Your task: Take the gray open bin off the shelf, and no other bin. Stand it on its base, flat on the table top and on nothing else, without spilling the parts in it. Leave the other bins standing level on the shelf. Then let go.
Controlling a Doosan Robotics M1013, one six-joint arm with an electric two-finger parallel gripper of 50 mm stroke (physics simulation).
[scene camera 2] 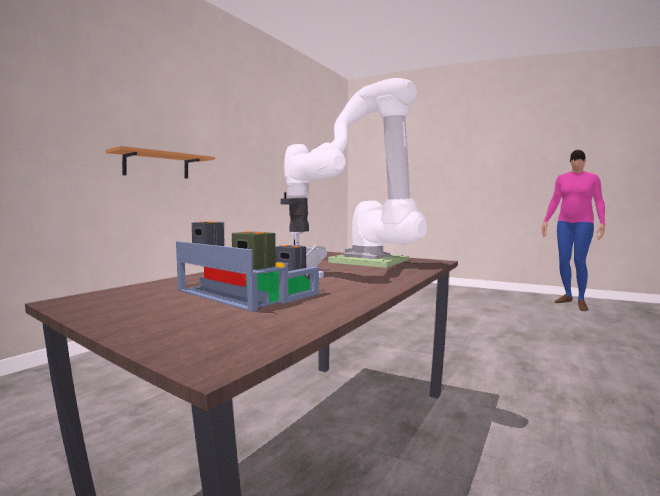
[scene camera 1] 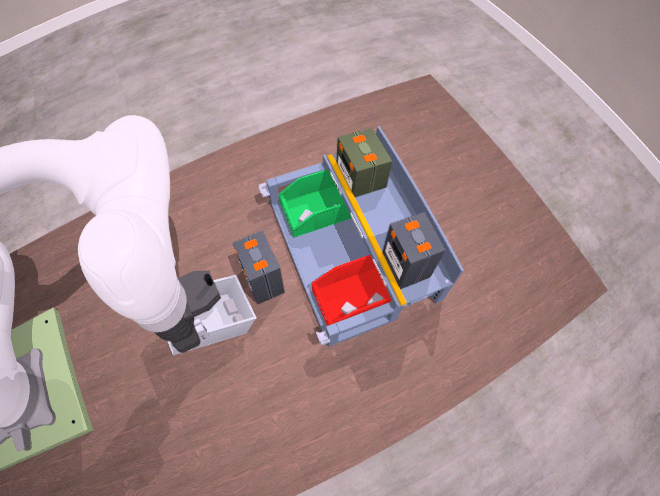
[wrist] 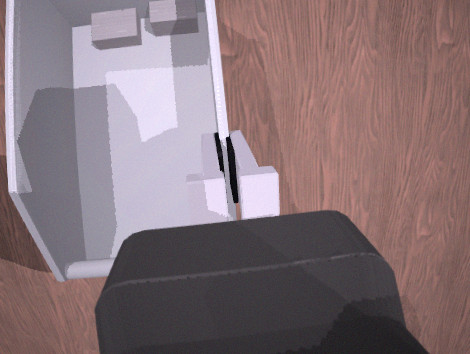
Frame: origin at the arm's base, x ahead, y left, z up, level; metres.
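Seen in the pictures: gripper, fingertip midpoint: (scene camera 1: 203, 335) (wrist: 223, 154); arm's base, origin of the base link: (scene camera 2: 367, 256) (scene camera 1: 18, 396).
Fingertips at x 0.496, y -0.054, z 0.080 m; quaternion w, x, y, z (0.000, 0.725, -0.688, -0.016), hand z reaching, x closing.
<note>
Offsets run from my fingertips to a thing's top centre. "spot": to the spot under its first point. Level surfaces: height alone.
The gray open bin @[dy +0.050, dx +0.013, dz +0.019 m] (scene camera 1: 216, 320) (scene camera 2: 318, 257) (wrist: 145, 185) is off the shelf, over the table top between the robot base and a dark case. It looks tilted in scene camera 2; whether its base touches the table is hidden there. Two small parts @[spot: dy +0.066, dx +0.066, dz -0.077 m] (wrist: 115, 27) @[spot: dy +0.028, dx +0.071, dz -0.073 m] (wrist: 172, 15) lie in it. My gripper (scene camera 2: 296, 244) (wrist: 223, 154) is shut on the bin's side wall, one finger inside and one outside. The red bin @[dy -0.017, dx +0.323, dz -0.024 m] (scene camera 1: 352, 288) (scene camera 2: 225, 275) and green bin @[dy +0.214, dx +0.344, dz -0.024 m] (scene camera 1: 314, 202) (scene camera 2: 267, 286) stand on the blue-grey shelf @[spot: dy +0.069, dx +0.496, dz +0.057 m] (scene camera 1: 421, 197) (scene camera 2: 213, 254), with parts visible inside in scene camera 1.
The dark case @[dy +0.102, dx +0.153, dz +0.027 m] (scene camera 1: 265, 278) (scene camera 2: 290, 257) stands on the table @[dz -0.105 m] (scene camera 1: 496, 229) (scene camera 2: 133, 330) between the gray bin and the shelf. Another dark case @[dy -0.029, dx +0.415, dz +0.117 m] (scene camera 1: 421, 264) and an olive case @[spot: dy +0.151, dx +0.428, dz +0.071 m] (scene camera 1: 373, 173) stand on the shelf's rear part. The green base plate (scene camera 1: 72, 373) (scene camera 2: 368, 260) is on the bin's other side.
</note>
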